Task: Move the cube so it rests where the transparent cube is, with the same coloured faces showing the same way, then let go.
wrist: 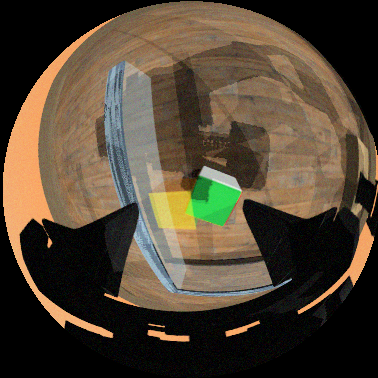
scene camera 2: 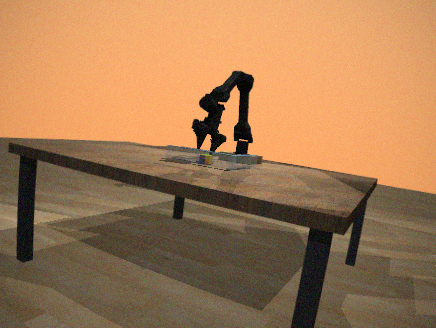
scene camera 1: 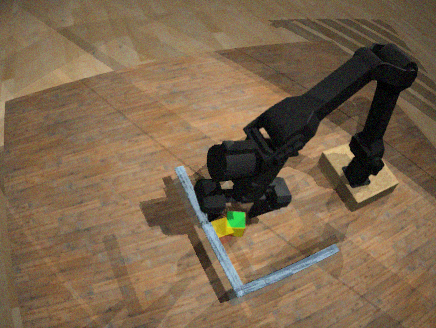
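The solid cube sits on the table with a green face up. A yellow side shows in scene camera 1 and a whitish side in the wrist view. The transparent cube has a yellow top and lies right beside it, between the solid cube and the long bar, turned at a different angle. In scene camera 2 the cubes are small and overlap. My gripper is open and empty, pointing down above the cubes. In the wrist view both cubes appear between its fingers.
A long blue-grey bar runs close beside the transparent cube. It meets a shorter bar at a corner. The arm's base stands on a pale wooden block. Shadows cross the table.
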